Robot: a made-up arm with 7 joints.
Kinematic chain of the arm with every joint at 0, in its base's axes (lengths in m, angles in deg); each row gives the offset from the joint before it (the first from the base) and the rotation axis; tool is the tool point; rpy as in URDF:
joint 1: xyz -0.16 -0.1 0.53 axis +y
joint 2: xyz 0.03 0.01 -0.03 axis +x
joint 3: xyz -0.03 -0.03 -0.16 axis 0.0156 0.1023 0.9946
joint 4: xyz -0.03 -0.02 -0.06 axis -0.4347 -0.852 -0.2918
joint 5: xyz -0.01 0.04 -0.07 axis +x
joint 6: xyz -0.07 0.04 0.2 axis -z
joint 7: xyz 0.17 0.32 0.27 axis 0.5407 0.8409 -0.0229
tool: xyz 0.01 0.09 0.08 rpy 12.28 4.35 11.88
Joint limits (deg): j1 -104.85..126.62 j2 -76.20..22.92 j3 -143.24..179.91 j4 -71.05..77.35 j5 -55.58..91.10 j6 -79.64..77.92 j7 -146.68..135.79
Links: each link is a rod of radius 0.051 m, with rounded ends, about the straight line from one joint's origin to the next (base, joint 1, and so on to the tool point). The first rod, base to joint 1, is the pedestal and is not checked.
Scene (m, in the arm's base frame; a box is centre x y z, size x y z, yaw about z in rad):
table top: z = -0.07
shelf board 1: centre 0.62 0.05 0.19 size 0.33 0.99 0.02 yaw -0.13
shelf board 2: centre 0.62 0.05 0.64 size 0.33 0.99 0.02 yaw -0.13
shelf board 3: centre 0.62 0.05 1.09 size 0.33 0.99 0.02 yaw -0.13
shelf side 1: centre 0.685 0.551 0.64 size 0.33 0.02 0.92 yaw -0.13
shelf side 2: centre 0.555 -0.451 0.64 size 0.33 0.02 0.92 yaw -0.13
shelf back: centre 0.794 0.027 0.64 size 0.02 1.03 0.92 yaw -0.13
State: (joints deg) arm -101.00 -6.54 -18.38 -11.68 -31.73 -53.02 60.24
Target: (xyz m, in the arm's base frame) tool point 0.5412 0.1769 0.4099
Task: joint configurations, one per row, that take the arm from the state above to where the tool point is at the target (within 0.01 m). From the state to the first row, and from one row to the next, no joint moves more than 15 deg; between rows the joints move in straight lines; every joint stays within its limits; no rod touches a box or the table.
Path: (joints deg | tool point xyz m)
1: -99.24 -19.26 -15.06 -9.17 -33.05 -52.80 62.10 | 0.1221 0.5601 0.5063
2: -97.49 -31.98 -11.75 -6.66 -34.36 -52.58 63.96 | 0.2967 0.4748 0.4865
3: -95.73 -44.69 -8.43 -4.16 -35.68 -52.37 65.82 | 0.4405 0.3437 0.4534
4: -93.98 -57.41 -5.11 -1.65 -37.00 -52.15 67.69 | 0.5412 0.1769 0.4099

